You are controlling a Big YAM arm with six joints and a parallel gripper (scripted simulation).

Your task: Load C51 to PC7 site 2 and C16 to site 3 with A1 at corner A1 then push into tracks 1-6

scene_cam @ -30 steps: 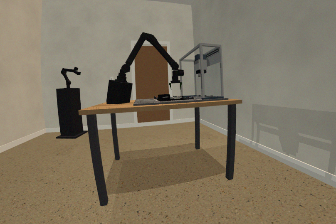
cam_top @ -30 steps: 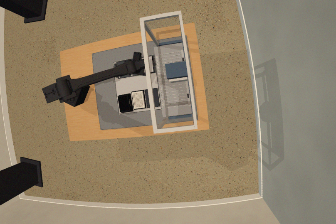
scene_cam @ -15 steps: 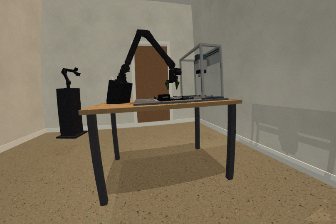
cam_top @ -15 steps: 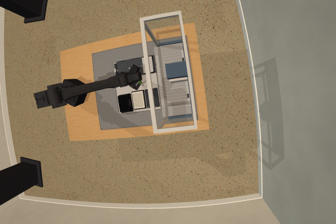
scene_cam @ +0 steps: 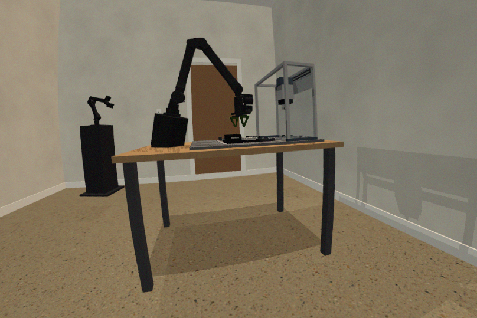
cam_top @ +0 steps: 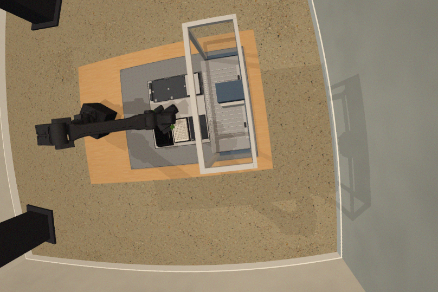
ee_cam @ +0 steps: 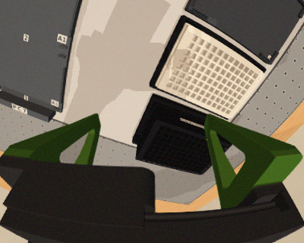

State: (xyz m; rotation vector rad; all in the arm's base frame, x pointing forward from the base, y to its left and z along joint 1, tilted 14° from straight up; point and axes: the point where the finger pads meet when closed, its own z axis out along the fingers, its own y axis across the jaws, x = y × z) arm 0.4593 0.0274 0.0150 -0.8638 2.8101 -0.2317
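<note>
Right now the black nest is 10 cm below my hand, 9 cm to the right of it and 5 cm behind it. From my hand the other things lie so: dark carrier PC7 (19 cm to the left, 9 cm below, 1 cm ahead); then nest S3 (16 cm ahead, 10 cm below, 4 cm to the right); then white 96-well plate C15 (9 cm below, 6 cm to the right, 5 cm ahead).
</note>
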